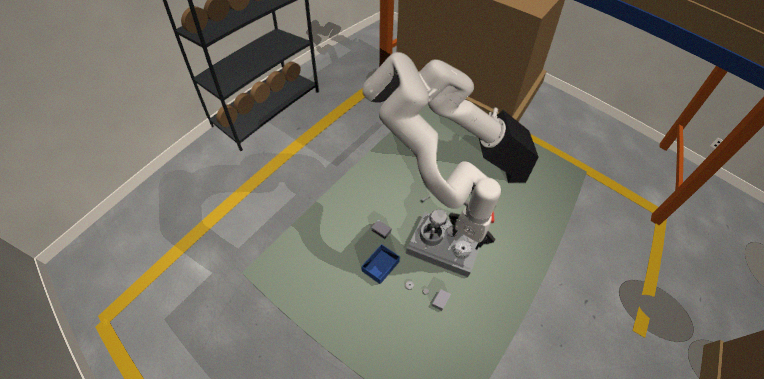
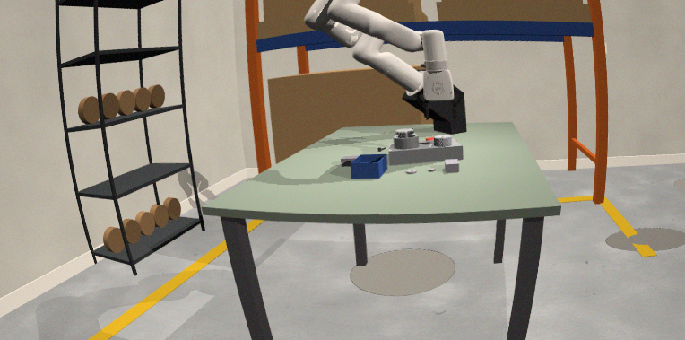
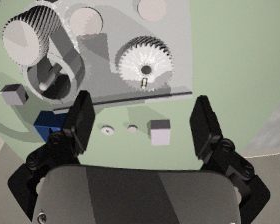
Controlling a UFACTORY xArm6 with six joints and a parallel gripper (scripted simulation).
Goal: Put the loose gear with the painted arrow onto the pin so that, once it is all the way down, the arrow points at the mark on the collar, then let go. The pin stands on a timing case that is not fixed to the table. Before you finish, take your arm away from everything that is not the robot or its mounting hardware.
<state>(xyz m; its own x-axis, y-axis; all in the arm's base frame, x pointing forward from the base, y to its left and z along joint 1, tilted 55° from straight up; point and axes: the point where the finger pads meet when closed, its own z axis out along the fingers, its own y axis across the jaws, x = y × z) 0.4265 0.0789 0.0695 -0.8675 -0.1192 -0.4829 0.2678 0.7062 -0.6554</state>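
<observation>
Right now the grey toothed gear is 8 cm below my hand. Round my hand: red block (23 cm behind, 13 cm below, 5 cm to the left); then blue tray (25 cm to the right, 13 cm ahead, 12 cm below); then disc (17 cm ahead, 13 cm below, 8 cm to the right).
</observation>
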